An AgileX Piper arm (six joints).
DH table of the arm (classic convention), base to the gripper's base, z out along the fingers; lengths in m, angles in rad. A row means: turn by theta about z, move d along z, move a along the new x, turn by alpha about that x. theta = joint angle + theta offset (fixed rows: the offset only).
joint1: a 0, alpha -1.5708, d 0.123, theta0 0
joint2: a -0.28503, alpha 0, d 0, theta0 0.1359
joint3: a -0.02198, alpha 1.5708, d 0, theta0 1.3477
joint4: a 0, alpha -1.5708, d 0.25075, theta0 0
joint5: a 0, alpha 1.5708, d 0, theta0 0
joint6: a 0, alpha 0, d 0.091, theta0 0
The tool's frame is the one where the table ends.
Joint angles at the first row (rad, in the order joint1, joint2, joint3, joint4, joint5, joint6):
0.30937 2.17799 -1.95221 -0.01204 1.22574 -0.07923
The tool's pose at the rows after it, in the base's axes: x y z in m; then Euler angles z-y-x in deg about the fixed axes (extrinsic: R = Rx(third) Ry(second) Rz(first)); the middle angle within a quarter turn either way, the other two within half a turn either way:
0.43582, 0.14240, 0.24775, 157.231, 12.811, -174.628
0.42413, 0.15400, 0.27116, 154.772, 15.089, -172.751
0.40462, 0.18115, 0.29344, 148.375, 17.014, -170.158
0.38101, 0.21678, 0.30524, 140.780, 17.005, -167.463
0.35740, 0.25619, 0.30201, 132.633, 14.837, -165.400
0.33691, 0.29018, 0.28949, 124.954, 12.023, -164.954
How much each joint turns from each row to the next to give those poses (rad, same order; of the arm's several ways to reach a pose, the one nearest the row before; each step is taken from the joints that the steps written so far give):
0.00270 -0.03651 0.00004 0.03202 0.00157 0.00000
0.03073 -0.05154 -0.00004 0.00894 0.00279 -0.00718
0.07162 -0.04976 0.00000 0.00483 -0.00025 -0.03120
0.09484 -0.02692 0.00006 0.00725 0.00245 -0.03130
0.10176 0.00753 -0.00006 0.01487 0.00001 -0.04246
0.08763 0.02840 0.00001 0.00825 0.00002 -0.05417

